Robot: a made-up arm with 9 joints. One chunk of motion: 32 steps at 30 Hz.
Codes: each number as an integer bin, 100 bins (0 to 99) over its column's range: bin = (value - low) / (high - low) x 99, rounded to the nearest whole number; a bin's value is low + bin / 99 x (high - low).
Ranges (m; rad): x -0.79..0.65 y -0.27..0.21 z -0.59..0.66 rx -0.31..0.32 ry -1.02..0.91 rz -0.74..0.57
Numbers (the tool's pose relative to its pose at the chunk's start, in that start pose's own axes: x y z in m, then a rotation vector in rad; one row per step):
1: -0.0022 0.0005 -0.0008 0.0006 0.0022 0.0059
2: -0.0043 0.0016 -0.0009 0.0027 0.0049 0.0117
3: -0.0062 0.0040 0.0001 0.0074 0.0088 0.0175
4: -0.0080 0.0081 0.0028 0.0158 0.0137 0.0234
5: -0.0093 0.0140 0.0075 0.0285 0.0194 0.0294
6: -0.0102 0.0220 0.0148 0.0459 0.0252 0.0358
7: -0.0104 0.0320 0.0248 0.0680 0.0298 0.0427
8: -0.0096 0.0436 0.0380 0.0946 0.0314 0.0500
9: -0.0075 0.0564 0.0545 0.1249 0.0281 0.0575
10: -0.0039 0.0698 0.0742 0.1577 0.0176 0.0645
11: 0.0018 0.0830 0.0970 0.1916 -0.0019 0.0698
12: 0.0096 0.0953 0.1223 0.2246 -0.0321 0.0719
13: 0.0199 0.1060 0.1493 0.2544 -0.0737 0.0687
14: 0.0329 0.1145 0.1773 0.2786 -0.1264 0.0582
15: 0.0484 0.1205 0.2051 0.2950 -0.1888 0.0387
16: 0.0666 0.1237 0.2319 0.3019 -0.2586 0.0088
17: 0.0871 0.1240 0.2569 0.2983 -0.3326 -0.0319
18: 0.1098 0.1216 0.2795 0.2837 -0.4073 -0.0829
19: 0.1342 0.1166 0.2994 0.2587 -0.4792 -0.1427
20: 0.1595 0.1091 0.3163 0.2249 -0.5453 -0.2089
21: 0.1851 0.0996 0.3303 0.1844 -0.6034 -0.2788
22: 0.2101 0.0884 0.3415 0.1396 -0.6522 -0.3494
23: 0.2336 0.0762 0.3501 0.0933 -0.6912 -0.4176
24: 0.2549 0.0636 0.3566 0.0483 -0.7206 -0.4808
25: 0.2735 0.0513 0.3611 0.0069 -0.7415 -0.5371
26: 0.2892 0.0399 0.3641 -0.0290 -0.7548 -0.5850
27: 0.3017 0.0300 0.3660 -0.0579 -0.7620 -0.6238
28: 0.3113 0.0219 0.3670 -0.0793 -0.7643 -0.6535
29: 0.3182 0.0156 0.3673 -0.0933 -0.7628 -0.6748
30: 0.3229 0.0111 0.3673 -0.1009 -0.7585 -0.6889
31: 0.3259 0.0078 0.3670 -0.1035 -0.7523 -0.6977
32: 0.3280 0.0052 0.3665 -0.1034 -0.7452 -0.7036
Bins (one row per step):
1: 54 56 47 49 52 56
2: 54 56 47 49 53 57
3: 54 57 47 50 53 57
4: 54 57 47 51 53 58
5: 54 59 47 53 53 58
6: 54 60 48 56 54 59
7: 54 62 49 59 54 59
8: 54 65 50 64 54 60
9: 54 67 51 68 54 60
10: 54 70 53 73 53 61
11: 54 73 54 79 52 61
12: 55 75 56 84 51 61
13: 56 78 59 89 49 61
14: 57 79 61 92 46 60
15: 58 81 63 95 43 59
16: 59 81 65 96 39 57
17: 60 81 67 96 35 54
18: 62 81 69 93 31 50
19: 64 80 70 89 28 45
20: 65 78 72 84 24 40
21: 67 76 73 78 21 35
22: 69 74 74 71 19 30
23: 70 71 74 63 17 24
24: 72 69 75 56 15 20
25: 73 66 75 50 14 15
26: 74 64 76 44 14 12
27: 75 62 76 40 13 9
28: 76 60 76 36 13 7
29: 76 59 76 34 13 5
30: 77 58 76 33 13 4
31: 77 57 76 32 14 3
32: 77 57 76 32 14 3

